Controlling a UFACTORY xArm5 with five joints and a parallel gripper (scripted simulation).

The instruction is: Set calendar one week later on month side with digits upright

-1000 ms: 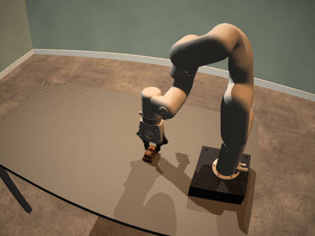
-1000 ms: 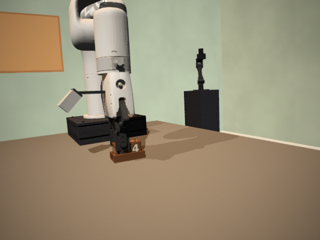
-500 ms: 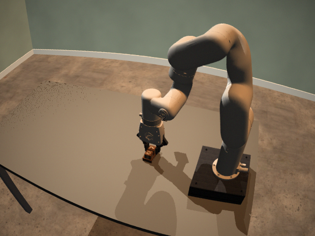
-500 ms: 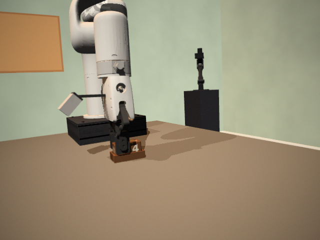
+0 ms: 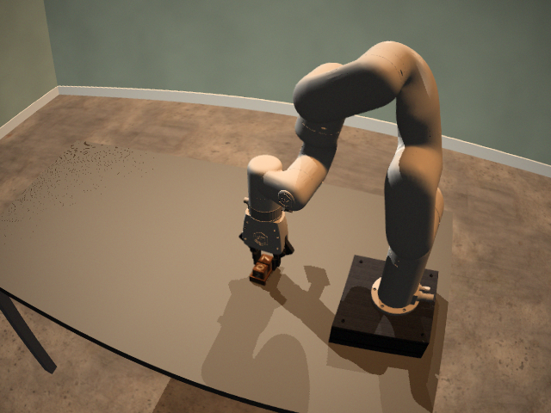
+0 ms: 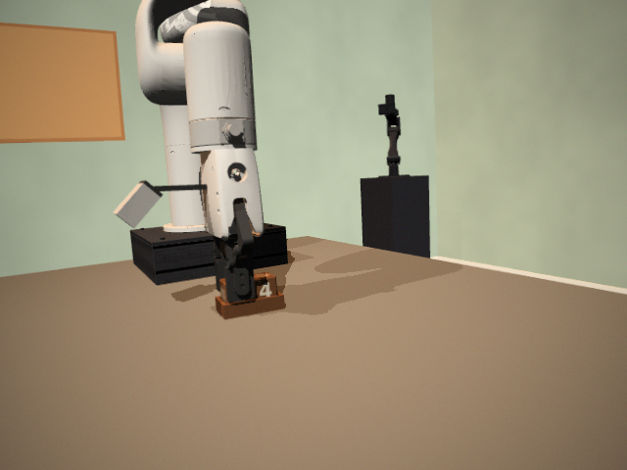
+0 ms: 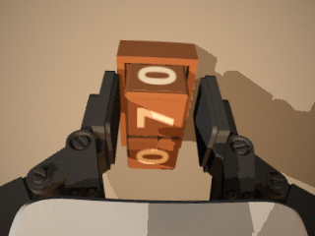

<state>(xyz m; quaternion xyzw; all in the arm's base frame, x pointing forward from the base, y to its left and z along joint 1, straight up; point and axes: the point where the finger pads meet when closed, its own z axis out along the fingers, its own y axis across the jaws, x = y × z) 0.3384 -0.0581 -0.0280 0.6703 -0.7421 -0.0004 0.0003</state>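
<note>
Right now the brown tray is 3 cm below my hand and 2 cm to the left of it.
</note>
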